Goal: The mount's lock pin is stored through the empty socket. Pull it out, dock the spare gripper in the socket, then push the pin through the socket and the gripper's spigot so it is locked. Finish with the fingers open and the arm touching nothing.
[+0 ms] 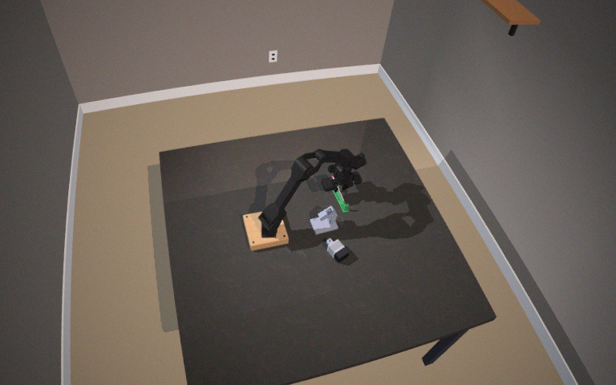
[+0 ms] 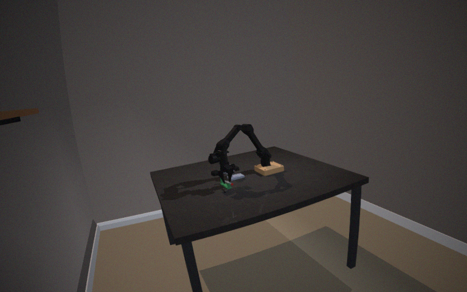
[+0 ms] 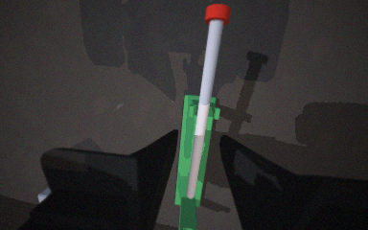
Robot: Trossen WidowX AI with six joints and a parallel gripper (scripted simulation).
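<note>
My gripper tip is 40 mm to the left of the green strip, 10 mm short of it and 10 mm above it. Also, from my gripper tip: grey mount (170 mm to the right, 80 mm behind, 20 mm above); then spare gripper (320 mm to the right, 50 mm behind, 10 mm below).
</note>
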